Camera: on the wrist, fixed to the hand. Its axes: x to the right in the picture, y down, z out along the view.
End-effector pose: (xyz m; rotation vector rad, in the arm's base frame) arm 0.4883 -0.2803 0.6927 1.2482 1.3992 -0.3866
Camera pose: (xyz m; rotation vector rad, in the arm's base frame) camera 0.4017 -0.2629 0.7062 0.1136 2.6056 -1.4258
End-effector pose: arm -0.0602 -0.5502 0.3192 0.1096 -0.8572 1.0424
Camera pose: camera 0.0171 -0.5699 0.2789 0.6274 -0.0285 -0.3444
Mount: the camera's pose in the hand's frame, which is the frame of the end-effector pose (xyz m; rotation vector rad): -0.0239 -0.0594 -0.0623 0.2666 0.4597 -1.5871
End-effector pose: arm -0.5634 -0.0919 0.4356 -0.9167 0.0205 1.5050
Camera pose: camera -0.4841 -0.1330 0.4359 -0.6831 -0.1408 -0.1832
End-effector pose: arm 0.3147 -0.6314 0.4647 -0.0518 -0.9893 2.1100
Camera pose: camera 0.3904 -0.5852 0.4544 0.2823 -0.1982 0.6581
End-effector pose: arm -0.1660 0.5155 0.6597 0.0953 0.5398 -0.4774
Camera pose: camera -0.2407 0.4858 0.6208 0.0088 0.9417 -2.1132
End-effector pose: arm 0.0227 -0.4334 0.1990 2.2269 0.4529 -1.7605
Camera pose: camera 0.0492 -0.3563 0.2356 -1.3381 -1.4776 0.8910
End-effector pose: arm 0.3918 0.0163 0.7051 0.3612 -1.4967 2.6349
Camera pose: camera 0.4165 0.1012 0.7181 0.5598 -0.2952 1.3868
